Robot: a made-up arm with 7 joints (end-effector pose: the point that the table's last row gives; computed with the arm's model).
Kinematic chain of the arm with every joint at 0, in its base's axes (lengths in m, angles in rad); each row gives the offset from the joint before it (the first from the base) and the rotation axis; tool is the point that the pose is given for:
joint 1: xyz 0 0 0.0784 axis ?
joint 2: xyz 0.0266 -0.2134 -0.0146 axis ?
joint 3: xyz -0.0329 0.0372 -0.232 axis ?
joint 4: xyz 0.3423 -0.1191 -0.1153 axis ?
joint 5: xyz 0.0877 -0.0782 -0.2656 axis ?
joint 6: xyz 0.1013 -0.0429 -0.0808 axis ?
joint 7: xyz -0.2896 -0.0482 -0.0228 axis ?
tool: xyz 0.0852 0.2 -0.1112
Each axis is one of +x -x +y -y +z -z.
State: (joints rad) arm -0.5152 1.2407 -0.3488 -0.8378 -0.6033 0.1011 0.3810
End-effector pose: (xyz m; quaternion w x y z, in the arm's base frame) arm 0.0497 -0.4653 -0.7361 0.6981 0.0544 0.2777 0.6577
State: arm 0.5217 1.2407 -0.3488 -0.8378 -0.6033 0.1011 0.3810
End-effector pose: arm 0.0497 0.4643 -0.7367 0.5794 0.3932 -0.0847 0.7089
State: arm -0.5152 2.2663 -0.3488 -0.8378 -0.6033 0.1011 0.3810
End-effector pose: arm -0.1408 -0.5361 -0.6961 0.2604 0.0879 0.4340 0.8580
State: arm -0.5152 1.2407 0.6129 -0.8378 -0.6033 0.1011 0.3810
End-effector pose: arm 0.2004 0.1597 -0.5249 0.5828 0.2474 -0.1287 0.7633
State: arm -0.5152 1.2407 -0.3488 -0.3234 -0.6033 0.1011 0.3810
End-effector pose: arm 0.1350 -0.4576 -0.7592 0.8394 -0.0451 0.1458 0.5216
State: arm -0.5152 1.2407 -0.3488 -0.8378 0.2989 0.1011 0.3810
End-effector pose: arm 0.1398 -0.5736 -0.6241 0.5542 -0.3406 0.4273 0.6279
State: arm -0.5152 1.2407 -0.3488 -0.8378 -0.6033 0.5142 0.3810
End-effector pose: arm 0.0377 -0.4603 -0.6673 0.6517 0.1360 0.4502 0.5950
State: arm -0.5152 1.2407 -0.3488 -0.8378 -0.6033 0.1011 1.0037
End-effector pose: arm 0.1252 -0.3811 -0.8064 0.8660 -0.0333 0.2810 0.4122
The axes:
joint 1: +x
joint 2: +z
joint 3: -y
joint 4: -z
joint 5: +y
joint 6: +x
joint 7: -z

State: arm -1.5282 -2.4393 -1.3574 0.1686 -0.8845 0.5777 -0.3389
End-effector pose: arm 0.4182 -0.7668 -0.0711 0.4482 -0.0880 -0.7218 -0.5200
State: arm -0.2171 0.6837 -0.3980 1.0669 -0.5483 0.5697 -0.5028
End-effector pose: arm 0.1194 -0.3413 -0.8055 0.9681 -0.0694 -0.1692 0.1713
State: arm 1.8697 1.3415 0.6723 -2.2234 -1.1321 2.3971 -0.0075
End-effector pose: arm 0.2142 0.1463 0.5196 0.1468 0.4772 -0.0841 -0.8623
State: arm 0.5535 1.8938 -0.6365 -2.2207 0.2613 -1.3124 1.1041
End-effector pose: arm -0.1426 0.3272 -0.7948 0.0319 -0.3809 0.3835 -0.8407
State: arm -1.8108 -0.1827 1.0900 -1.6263 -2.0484 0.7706 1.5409
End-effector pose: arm 0.4545 0.0431 0.1163 0.7360 -0.1446 0.4438 0.4904
